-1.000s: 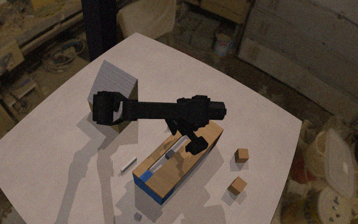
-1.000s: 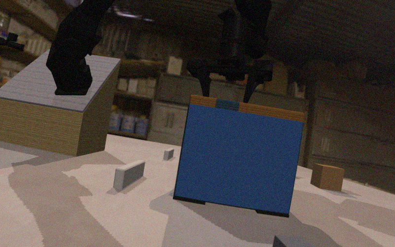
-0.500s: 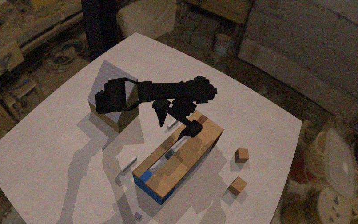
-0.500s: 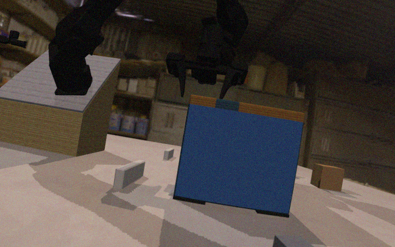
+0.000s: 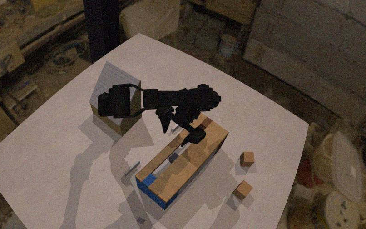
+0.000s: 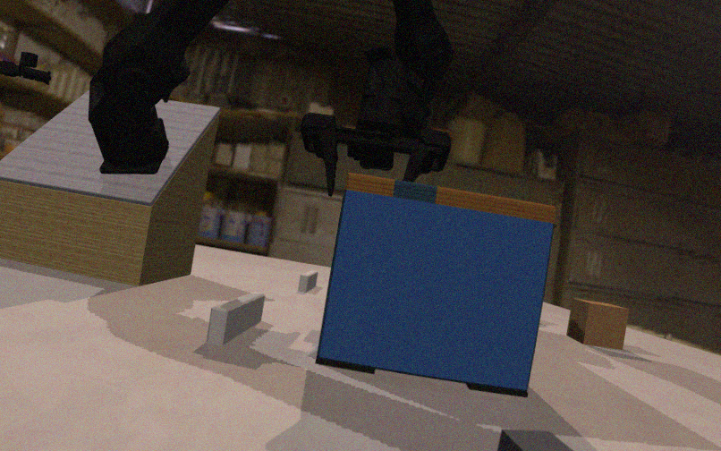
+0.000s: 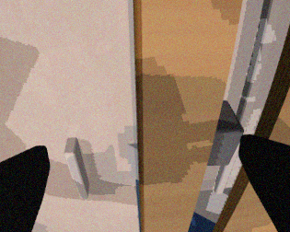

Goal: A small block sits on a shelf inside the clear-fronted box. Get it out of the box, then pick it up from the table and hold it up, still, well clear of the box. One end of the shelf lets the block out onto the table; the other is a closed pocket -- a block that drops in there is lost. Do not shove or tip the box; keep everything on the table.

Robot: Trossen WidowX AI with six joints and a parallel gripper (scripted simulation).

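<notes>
My gripper tip is now 70 mm above the box, 30 mm short of it and 20 mm to the left of it. The rest, counted from my gripper tip: grey block (50 mm to the right, 50 mm below, 30 mm ahead).
</notes>
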